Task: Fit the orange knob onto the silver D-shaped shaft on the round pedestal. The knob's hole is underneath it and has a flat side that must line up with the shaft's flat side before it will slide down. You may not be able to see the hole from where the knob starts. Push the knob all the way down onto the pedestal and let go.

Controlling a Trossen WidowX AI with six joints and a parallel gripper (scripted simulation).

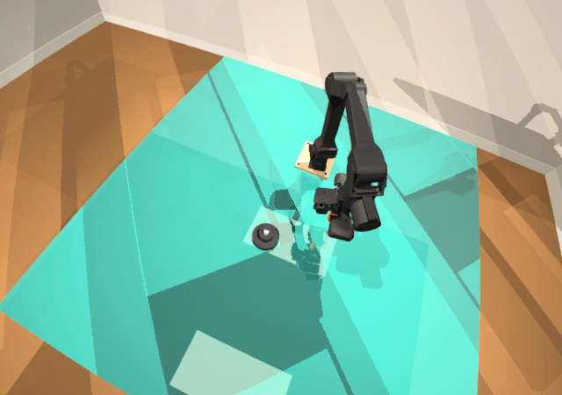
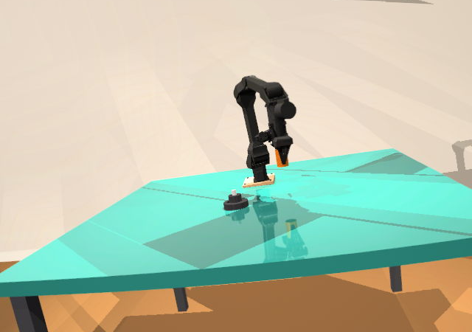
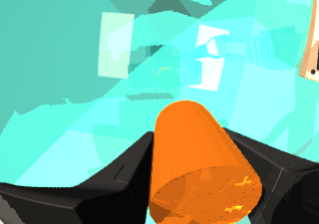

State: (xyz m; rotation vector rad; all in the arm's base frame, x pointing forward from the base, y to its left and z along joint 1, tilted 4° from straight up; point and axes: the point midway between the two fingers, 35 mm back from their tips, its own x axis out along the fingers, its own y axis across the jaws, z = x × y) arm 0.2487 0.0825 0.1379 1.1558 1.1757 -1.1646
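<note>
Right now the orange knob is 3 cm above my gripper tip. The rest, counted from my gripper tip: round black pedestal 8 cm ahead, 18 cm to the right, 8 cm below.
</note>
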